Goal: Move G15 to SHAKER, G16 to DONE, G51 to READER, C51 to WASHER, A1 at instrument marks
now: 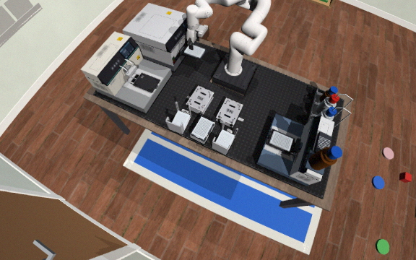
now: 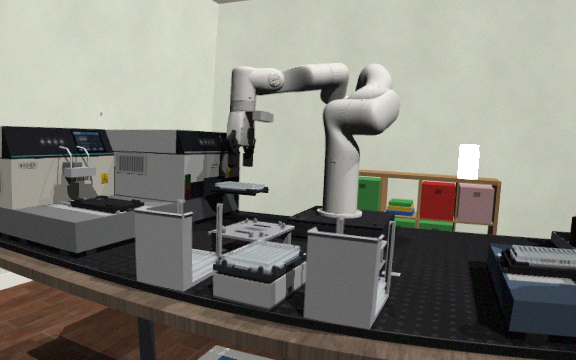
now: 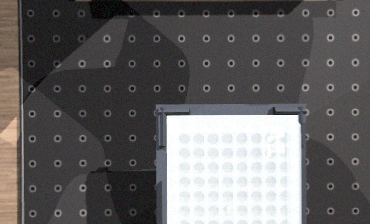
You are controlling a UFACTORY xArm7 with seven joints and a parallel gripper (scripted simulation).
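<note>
The reader's dark tray lies 7 cm below my hand. The rest, counted from my hand: washer 36 cm ahead, 43 cm to the right, 8 cm below; then washer nest 37 cm ahead, 19 cm to the right, 9 cm below; then DONE label 42 cm ahead, 13 cm to the left, 17 cm below.
</note>
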